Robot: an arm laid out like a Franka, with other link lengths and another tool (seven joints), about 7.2 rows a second.
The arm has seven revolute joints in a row. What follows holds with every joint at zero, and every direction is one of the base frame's.
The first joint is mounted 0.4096 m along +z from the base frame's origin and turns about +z.
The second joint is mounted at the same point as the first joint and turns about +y.
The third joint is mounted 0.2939 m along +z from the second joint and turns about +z.
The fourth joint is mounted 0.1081 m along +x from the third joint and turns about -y.
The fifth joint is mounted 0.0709 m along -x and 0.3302 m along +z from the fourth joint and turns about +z.
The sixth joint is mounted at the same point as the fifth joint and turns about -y.
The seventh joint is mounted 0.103 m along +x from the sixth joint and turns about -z.
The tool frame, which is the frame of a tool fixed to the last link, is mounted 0.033 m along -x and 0.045 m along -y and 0.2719 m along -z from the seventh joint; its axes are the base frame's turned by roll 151.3, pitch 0 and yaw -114.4 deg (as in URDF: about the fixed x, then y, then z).
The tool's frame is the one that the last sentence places.
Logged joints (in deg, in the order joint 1, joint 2, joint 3, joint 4, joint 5, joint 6, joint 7), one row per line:
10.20 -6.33 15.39 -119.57 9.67 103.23 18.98
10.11 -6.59 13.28 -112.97 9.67 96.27 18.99
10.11 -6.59 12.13 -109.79 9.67 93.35 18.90
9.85 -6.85 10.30 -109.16 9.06 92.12 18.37
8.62 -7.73 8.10 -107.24 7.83 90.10 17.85
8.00 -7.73 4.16 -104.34 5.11 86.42 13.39
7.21 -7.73 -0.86 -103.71 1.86 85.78 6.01
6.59 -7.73 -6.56 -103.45 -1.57 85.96 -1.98
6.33 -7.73 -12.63 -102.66 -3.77 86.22 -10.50
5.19 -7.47 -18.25 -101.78 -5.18 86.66 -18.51
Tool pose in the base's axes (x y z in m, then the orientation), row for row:
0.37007 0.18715 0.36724 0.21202 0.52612 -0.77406 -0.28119
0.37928 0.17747 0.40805 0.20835 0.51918 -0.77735 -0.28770
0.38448 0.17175 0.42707 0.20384 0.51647 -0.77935 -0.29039
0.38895 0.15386 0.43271 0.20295 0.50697 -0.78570 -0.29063
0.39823 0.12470 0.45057 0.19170 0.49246 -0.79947 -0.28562
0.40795 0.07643 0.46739 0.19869 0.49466 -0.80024 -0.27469
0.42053 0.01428 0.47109 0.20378 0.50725 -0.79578 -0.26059
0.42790 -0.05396 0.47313 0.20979 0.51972 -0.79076 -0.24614
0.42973 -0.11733 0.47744 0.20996 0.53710 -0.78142 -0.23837
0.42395 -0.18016 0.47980 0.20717 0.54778 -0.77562 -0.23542
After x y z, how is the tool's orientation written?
As a quaternion, w x y z.
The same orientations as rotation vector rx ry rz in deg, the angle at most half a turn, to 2 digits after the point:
83.73 -123.18 -44.75
82.78 -123.95 -45.87
82.55 -124.57 -46.41
81.07 -125.64 -46.47
79.23 -128.62 -45.95
79.28 -128.26 -44.03
81.08 -127.20 -41.65
82.80 -125.99 -39.22
85.57 -124.49 -37.98
87.40 -123.75 -37.56

